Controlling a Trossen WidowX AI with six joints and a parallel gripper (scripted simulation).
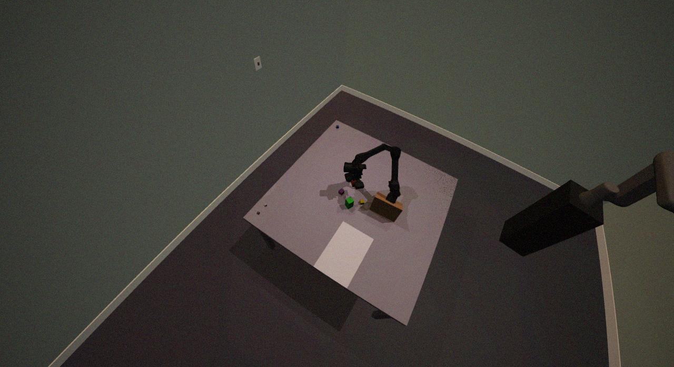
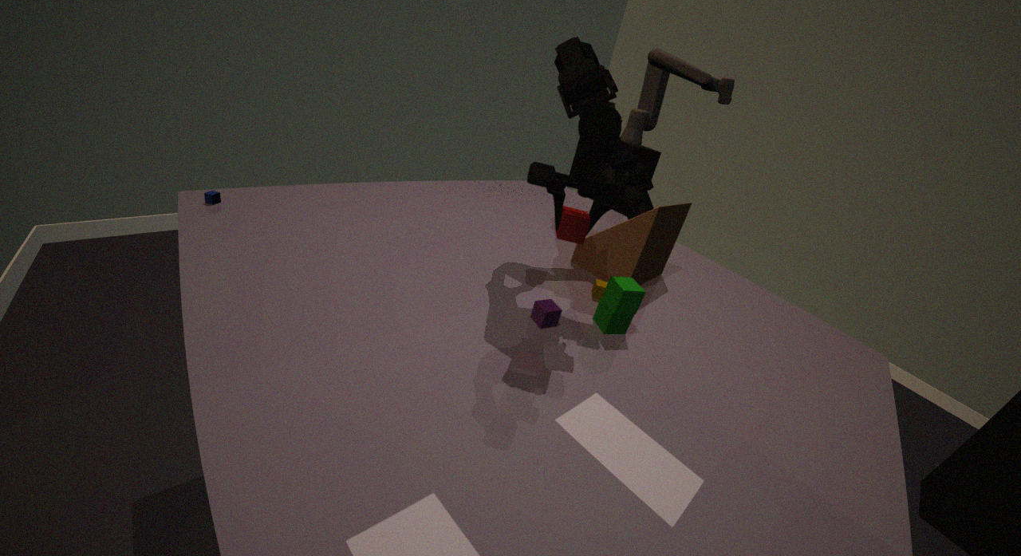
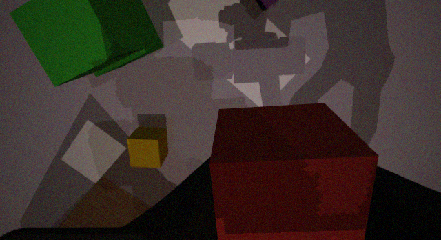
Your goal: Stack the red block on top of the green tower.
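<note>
The yellow cube lies 120 mm below my gripper tip, 110 mm behind it and 30 mm to the left of it. Round my gripper tip: red block (20 mm above); blue cube (560 mm ahead, 500 mm to the right, 120 mm below); purple cube (110 mm below, 60 mm to the left, 60 mm ahead).
</note>
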